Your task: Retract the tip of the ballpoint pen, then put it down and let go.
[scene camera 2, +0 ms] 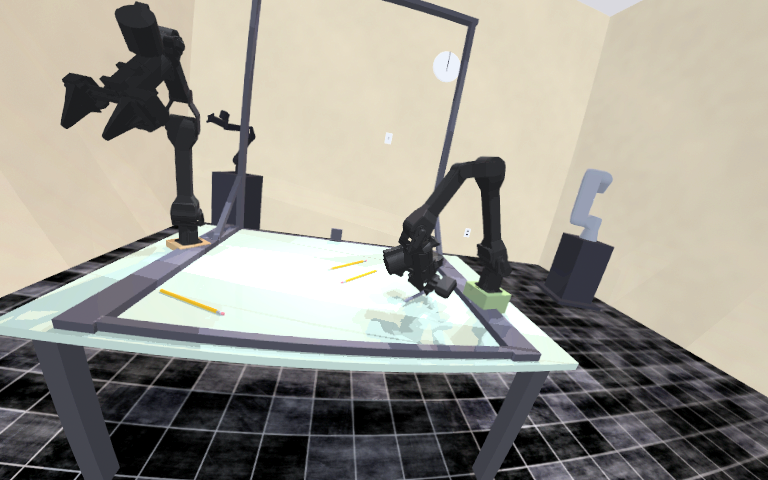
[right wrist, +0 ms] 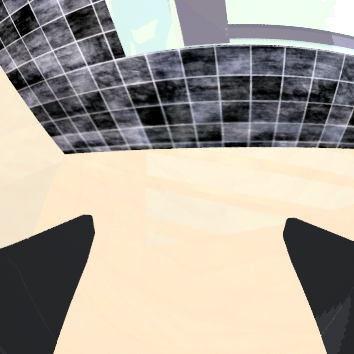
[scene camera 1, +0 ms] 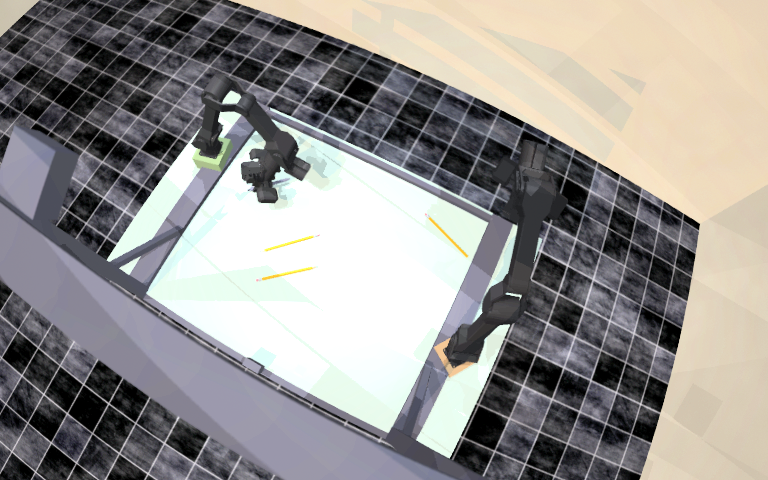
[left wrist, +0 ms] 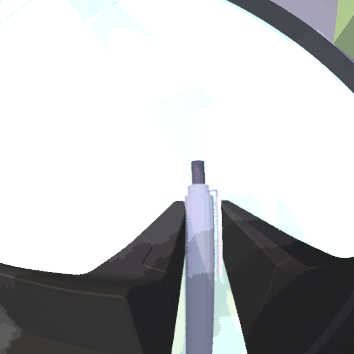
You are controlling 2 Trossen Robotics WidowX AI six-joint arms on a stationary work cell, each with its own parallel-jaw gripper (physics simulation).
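Places are measured from the left arm's base along level axes (x ahead, y left, z up), in metres.
Pixels of known places: left gripper, fingertip midpoint: (scene camera 2: 425,293) (scene camera 1: 253,189) (left wrist: 200,210); right gripper, fingertip midpoint: (scene camera 2: 83,132) (right wrist: 192,228); left arm's base, origin of the base link: (scene camera 2: 488,287) (scene camera 1: 211,148); right arm's base, origin of the base link: (scene camera 2: 188,241) (scene camera 1: 457,353).
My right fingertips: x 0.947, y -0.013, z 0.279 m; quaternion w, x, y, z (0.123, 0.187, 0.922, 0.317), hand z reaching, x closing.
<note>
Ahead of a thing's pixels: the offset from my right fingertips to its top centre. "*": to the spot under its first point. Level surfaces: height alone.
The ballpoint pen {0.037 m right, 0.727 m back, 0.318 m down} (left wrist: 199,260) (scene camera 2: 415,297) is grey-lilac with a pale clip on its right side in the left wrist view. Its dark push button {0.072 m right, 0.783 m back, 0.326 m down} (left wrist: 198,171) stands out from the end. My left gripper (left wrist: 200,210) (scene camera 2: 429,288) is shut on the pen's barrel near the button end, low over the table. In scene camera 2 the pen is close to flat, but contact with the table is unclear. The writing tip's state is too small to tell. My right gripper (right wrist: 192,228) (scene camera 2: 84,131) is wide open and empty, high up, far from the pen.
Two yellow pencils {0.202 m right, 0.602 m back, 0.335 m down} (scene camera 1: 291,243) {0.294 m right, 0.579 m back, 0.335 m down} (scene camera 1: 287,273) lie mid-left on the table {0.344 m down} (scene camera 1: 362,339). A third pencil {0.043 m right, 0.147 m back, 0.337 m down} (scene camera 1: 447,236) (scene camera 2: 191,302) lies near the right arm's side. Dark frame bars {* 0.144 m left, 0.432 m back, 0.324 m down} (scene camera 1: 373,158) (scene camera 2: 283,339) run along the table's edges.
</note>
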